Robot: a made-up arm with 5 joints.
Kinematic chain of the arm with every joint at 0, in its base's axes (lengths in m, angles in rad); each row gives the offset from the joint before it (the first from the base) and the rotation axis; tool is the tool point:
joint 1: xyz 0 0 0.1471 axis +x
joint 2: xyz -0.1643 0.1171 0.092 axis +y
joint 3: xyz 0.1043 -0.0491 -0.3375 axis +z
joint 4: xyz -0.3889 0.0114 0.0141 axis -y
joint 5: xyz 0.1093 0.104 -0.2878 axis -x
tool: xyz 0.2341 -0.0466 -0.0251
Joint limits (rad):
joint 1: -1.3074..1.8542
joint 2: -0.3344..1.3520
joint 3: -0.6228..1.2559
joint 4: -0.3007..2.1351
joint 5: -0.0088..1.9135
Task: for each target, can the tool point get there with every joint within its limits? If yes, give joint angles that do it. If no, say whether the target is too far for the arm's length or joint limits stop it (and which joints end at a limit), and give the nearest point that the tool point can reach.
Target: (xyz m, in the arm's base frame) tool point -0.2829 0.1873 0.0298
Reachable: yes | joints 0.1831 0.7623 0.4912 0.7687 1.6619
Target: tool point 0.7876 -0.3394 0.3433
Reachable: no: joint limits stop it (at a limit: joint 1, joint 2, joint 3, joint 5) | nearest point 0.1653 -0.2425 -0.0125 | short by 0.723 m
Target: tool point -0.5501 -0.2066 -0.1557
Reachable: yes | joints -0.9055 0.7864 0.4404 0.0207 0.8649
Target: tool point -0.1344 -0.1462 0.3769
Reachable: yes | joints 1.0189 1.2186 0.0726 1.8587 0.9611
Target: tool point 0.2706 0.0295 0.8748
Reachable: no: joint limits stop it (at a limit: joint 2, joint 3, joint 4, joint 5) | nearest point -0.1034 0.0181 0.5933 | short by 0.468 m
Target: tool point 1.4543 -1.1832 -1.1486
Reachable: no: too far | nearest point 0.0921 -0.4205 -0.3133 | short by 1.771 m
